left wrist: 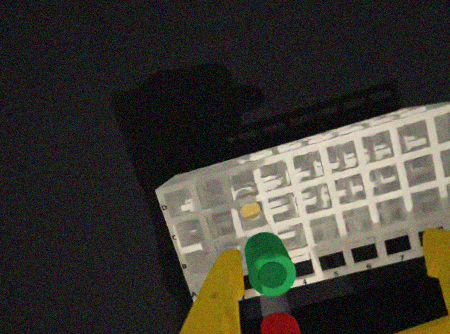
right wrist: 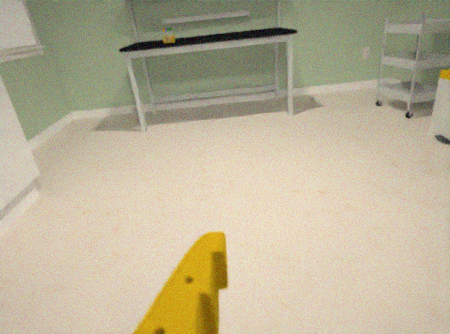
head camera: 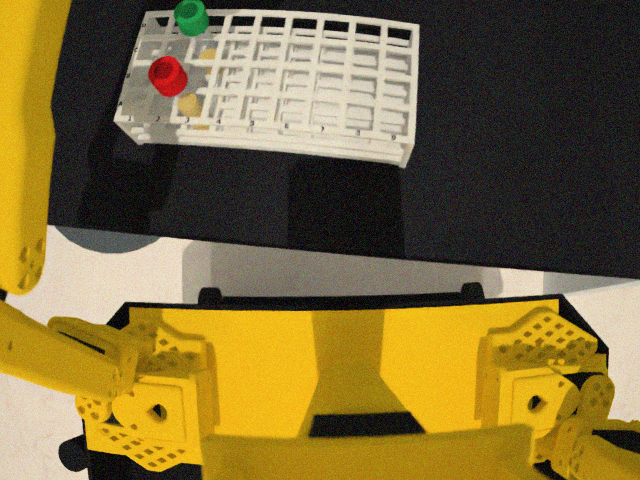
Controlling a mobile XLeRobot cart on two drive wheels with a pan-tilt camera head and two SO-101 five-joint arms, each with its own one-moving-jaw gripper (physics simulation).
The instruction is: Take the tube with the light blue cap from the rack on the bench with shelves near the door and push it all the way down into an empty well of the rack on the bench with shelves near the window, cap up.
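Frame: origin at the left arm's base, x back, y right, z up, level; millimetres.
Seen in the pictures: left hand, tool point: [left wrist: 241, 265]; right hand, tool point: [right wrist: 225, 251]; left arm's base, link origin: [head camera: 130, 393]; right arm's base, link origin: [head camera: 559, 384].
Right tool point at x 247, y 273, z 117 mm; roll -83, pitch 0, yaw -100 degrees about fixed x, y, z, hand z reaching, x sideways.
Offsets run from my right tool point to a thing's top centre. Level surfaces: height alone.
A white rack {dx -465, dy -169, dz -72 mm} [head camera: 415, 87] [left wrist: 296, 185] stands on the black bench top. A green-capped tube {dx -480, dy -210, dz -9 mm} [head camera: 191, 18] [left wrist: 270, 262] and a red-capped tube {dx -438, dy -217, dz -10 mm} [head camera: 168, 76] [left wrist: 280, 325] stand in its left part, caps up. Many wells to the right look empty. No light blue cap shows in the head or left wrist view. My left gripper [left wrist: 334, 245] is open above the rack; the green cap shows in its gap near the left jaw, not gripped. My right gripper [right wrist: 218, 240] is fully open, one notched jaw showing. Far off, a small orange rack [right wrist: 169, 39] holds caps too small to tell.
The near bench top {dz -129 mm} [head camera: 516, 155] has its front edge just ahead of the cart's yellow deck [head camera: 263, 351]. My left arm [head camera: 25, 129] runs along the left of the head view. A far bench {dz -134 mm} [right wrist: 225, 38], a cart with shelves [right wrist: 400, 61] and a white cabinet [right wrist: 12, 150] show in the right wrist view.
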